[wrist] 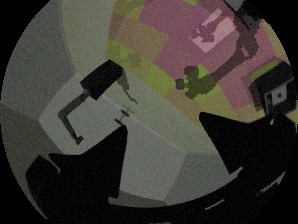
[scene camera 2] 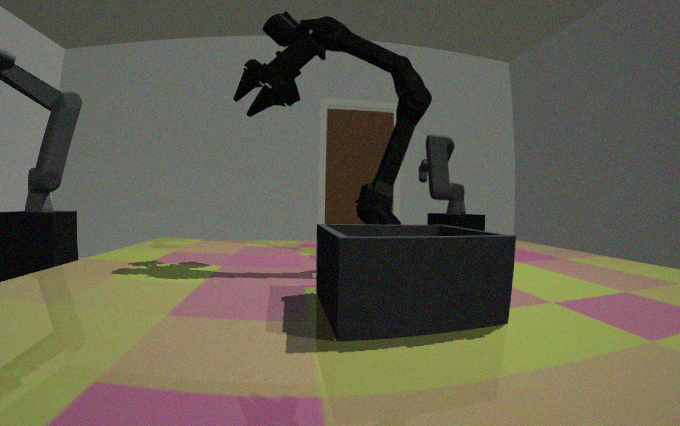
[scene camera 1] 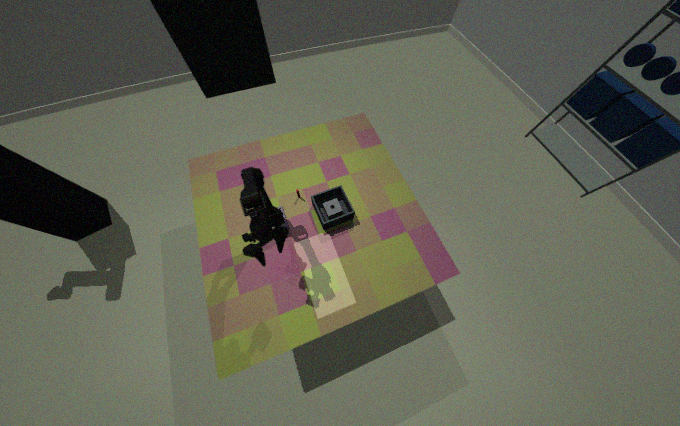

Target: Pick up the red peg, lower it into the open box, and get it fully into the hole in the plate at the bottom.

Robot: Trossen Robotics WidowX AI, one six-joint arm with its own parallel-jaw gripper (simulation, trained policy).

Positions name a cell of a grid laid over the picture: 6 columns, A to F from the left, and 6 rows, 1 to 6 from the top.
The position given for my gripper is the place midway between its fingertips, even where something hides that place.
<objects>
my gripper: wrist D4; scene camera 2 C2; scene camera 1 C4
</objects>
